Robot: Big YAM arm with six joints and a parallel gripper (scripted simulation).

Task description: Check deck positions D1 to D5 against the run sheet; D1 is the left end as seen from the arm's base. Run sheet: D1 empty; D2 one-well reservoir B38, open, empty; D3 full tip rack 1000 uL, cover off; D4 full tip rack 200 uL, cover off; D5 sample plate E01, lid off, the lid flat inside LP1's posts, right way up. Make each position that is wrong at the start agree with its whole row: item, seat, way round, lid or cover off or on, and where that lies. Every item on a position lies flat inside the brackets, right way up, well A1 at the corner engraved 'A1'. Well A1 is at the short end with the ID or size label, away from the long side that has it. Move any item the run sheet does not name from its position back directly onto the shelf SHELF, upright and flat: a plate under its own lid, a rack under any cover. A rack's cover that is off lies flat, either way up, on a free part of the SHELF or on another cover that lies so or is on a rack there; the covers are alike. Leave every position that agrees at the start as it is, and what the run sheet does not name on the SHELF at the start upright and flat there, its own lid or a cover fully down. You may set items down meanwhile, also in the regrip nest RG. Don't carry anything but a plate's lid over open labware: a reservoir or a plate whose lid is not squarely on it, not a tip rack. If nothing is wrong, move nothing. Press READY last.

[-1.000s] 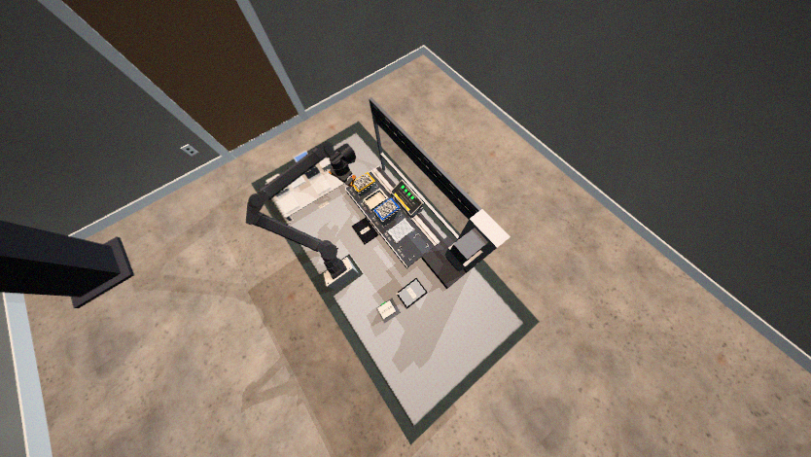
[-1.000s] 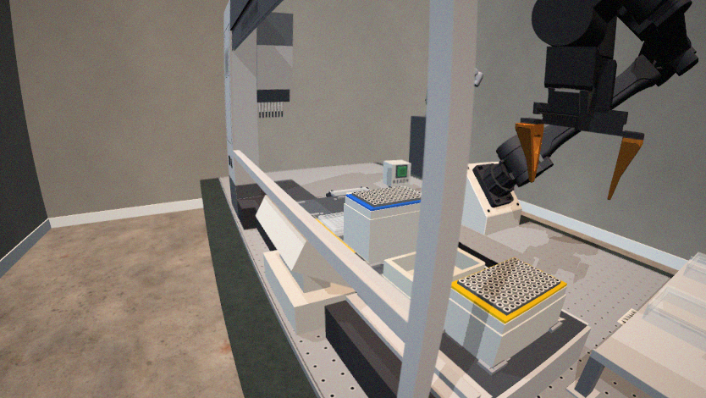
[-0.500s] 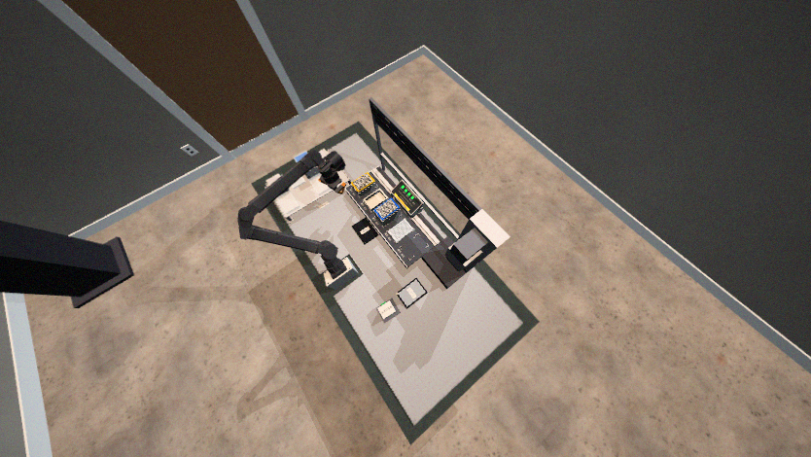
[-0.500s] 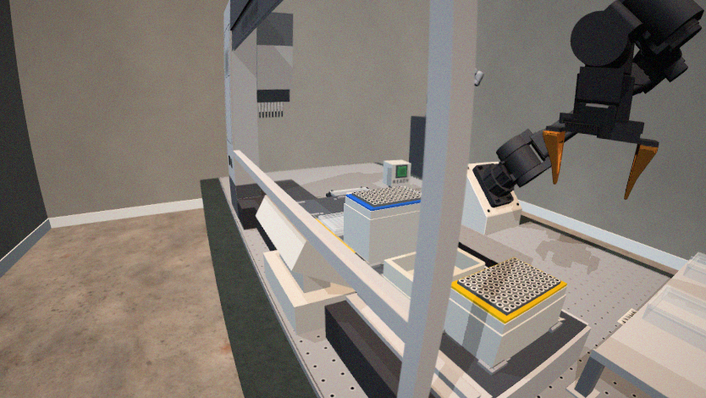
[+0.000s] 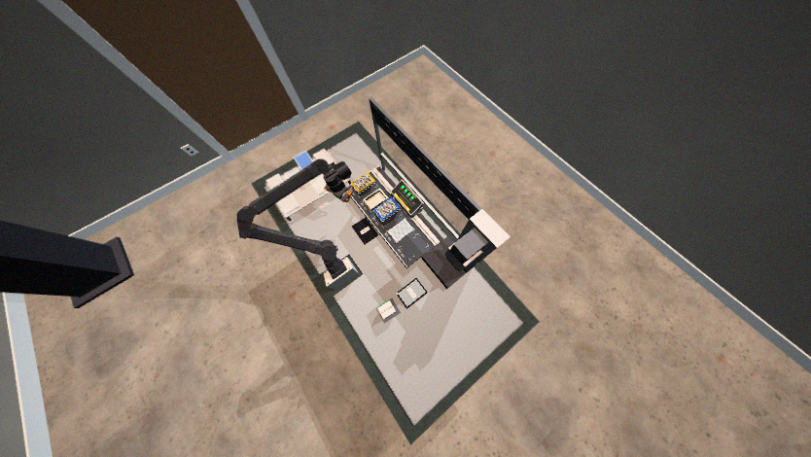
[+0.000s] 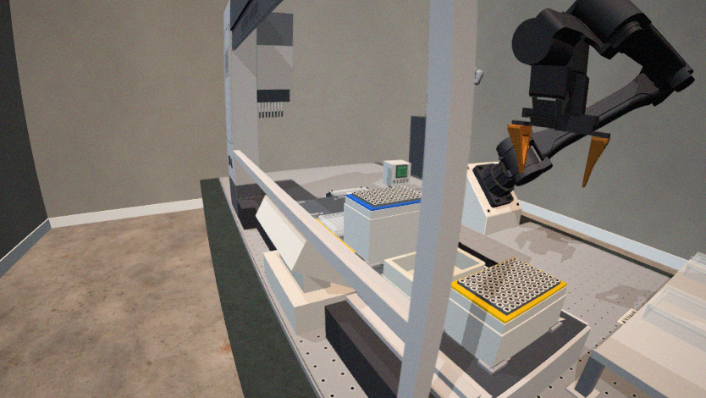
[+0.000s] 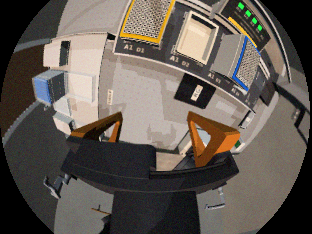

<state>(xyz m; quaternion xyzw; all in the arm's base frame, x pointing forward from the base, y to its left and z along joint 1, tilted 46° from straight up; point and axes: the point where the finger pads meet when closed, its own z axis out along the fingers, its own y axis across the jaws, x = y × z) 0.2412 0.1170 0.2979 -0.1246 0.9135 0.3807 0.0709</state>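
Now: hand 16 cm short of the white sample plate, 31 cm to the left of it and 15 cm above it. From my hand the other things lie so: blue-rimmed tip rack: 16 cm ahead, 19 cm to the right, 9 cm below; then yellow-rimmed tip rack: 16 cm ahead, 6 cm to the left, 12 cm below; then black nest: 16 cm to the right, 21 cm below.
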